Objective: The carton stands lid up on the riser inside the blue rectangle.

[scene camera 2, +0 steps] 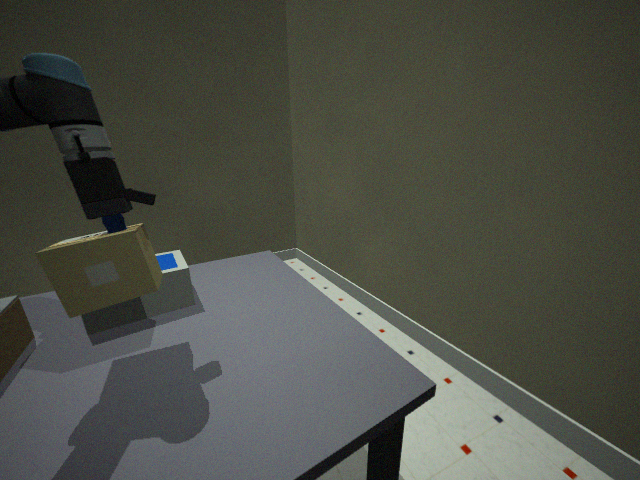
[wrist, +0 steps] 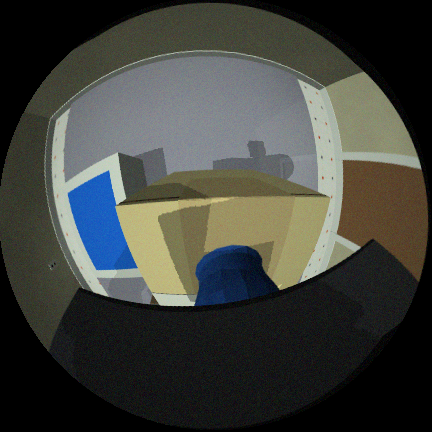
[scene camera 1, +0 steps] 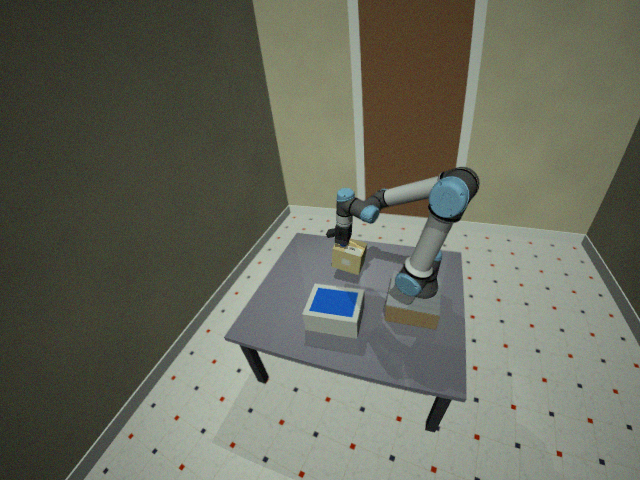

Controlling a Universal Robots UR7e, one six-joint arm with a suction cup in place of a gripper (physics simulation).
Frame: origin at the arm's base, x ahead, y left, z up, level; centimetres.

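Seen in the pictures: hand at its tool point: (scene camera 2: 121,236) (wrist: 227,251) (scene camera 1: 342,246).
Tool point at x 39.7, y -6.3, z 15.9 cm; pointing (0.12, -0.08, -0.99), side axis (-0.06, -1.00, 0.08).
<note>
Pixels of each thing's top centre, then the offset from my tool point to it. Level surfaces: height alone.
- tan carton at its top centre: (wrist: 244,307) (scene camera 2: 100,229) (scene camera 1: 348,242) dx -3.0, dy -0.2, dz +2.1 cm
- white riser at its top centre: (wrist: 96,229) (scene camera 2: 136,266) (scene camera 1: 334,301) dx -0.4, dy +23.6, dz -14.7 cm
- blue rectangle at its top centre: (wrist: 96,229) (scene camera 2: 136,266) (scene camera 1: 334,301) dx -0.4, dy +23.6, dz -14.7 cm
- grey table at its surface level: dz -26.7 cm
The tan carton (scene camera 1: 356,263) (scene camera 2: 131,268) (wrist: 240,215) hangs from my suction gripper (scene camera 1: 343,243) (scene camera 2: 114,223) (wrist: 230,265), whose blue cup is on the carton's top face, off its middle. A white label shows on that top face, so the lid is up. The carton is in the air above the table's back part, with its shadow apart below it. The white riser (scene camera 1: 330,324) (scene camera 2: 175,291) (wrist: 118,175) stands apart from the carton, nearer the front in scene camera 1. The blue rectangle (scene camera 1: 334,302) (scene camera 2: 166,261) (wrist: 97,225) lies on its top; the carton partly hides it in scene camera 2.
The grey table (scene camera 1: 279,304) (scene camera 2: 310,335) (wrist: 200,100) carries the riser and the robot's base block (scene camera 1: 413,315) (scene camera 2: 15,330), which stands to the right of the riser in scene camera 1. The arm reaches from that block over the table's back part.
</note>
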